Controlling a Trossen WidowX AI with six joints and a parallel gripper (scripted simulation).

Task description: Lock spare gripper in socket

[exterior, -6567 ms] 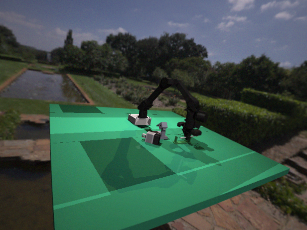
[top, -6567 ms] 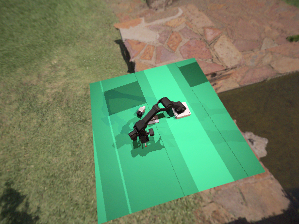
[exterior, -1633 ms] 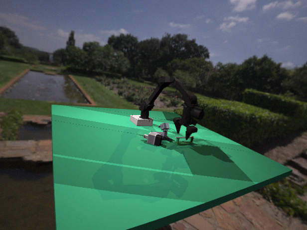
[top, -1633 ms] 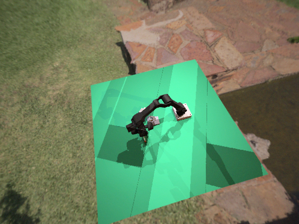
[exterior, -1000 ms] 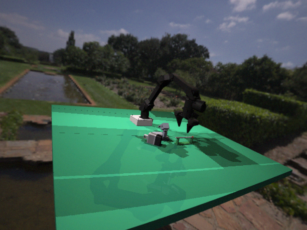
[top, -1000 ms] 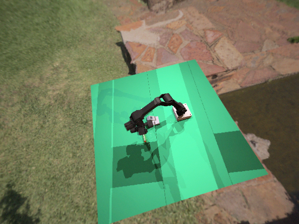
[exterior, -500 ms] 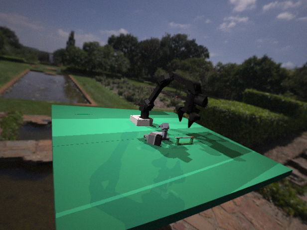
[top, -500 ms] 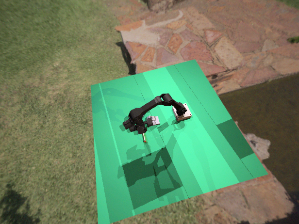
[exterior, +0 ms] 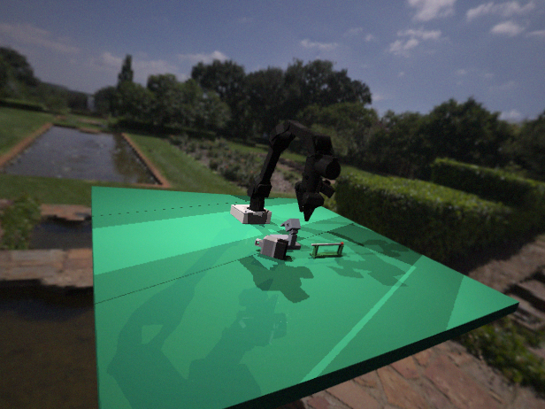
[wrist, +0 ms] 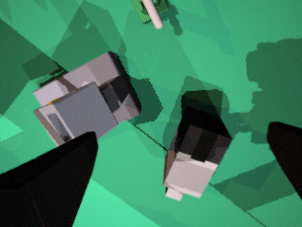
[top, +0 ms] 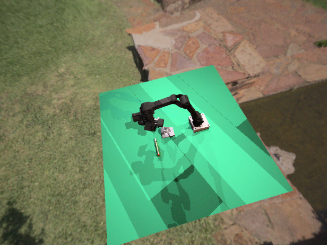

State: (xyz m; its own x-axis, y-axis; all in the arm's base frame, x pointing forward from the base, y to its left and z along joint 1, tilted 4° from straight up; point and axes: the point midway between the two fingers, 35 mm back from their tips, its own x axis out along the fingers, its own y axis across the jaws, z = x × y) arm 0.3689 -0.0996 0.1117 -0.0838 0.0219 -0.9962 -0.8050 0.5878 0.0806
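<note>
My gripper tip is 50 mm past the spare gripper, 80 mm to the left of it and 120 mm above it. Also, from my gripper tip: grey mount: 90 mm behind, 40 mm to the left, 90 mm below; green cradle: 40 mm ahead, 140 mm to the left, 120 mm below.
</note>
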